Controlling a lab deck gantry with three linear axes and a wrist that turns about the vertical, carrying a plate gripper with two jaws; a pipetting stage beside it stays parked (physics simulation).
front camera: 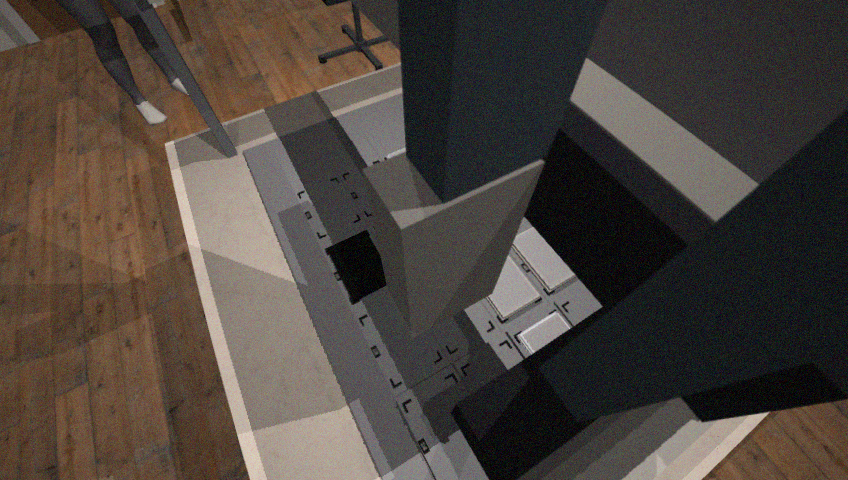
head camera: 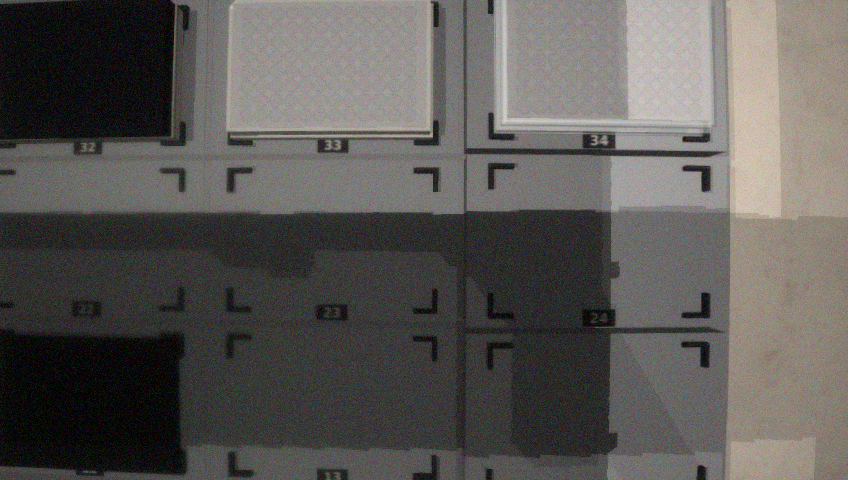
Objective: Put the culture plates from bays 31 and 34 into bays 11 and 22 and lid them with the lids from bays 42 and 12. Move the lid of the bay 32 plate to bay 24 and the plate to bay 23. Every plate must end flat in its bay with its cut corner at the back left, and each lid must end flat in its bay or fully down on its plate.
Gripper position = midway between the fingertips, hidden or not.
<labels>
My gripper shows in the front camera view (515, 411); in the head camera view it is out of frame. A black lid shows in the front camera view and in the head camera view. The same spot on the black lid: (front camera: 356, 259) is (head camera: 61, 406).
</labels>
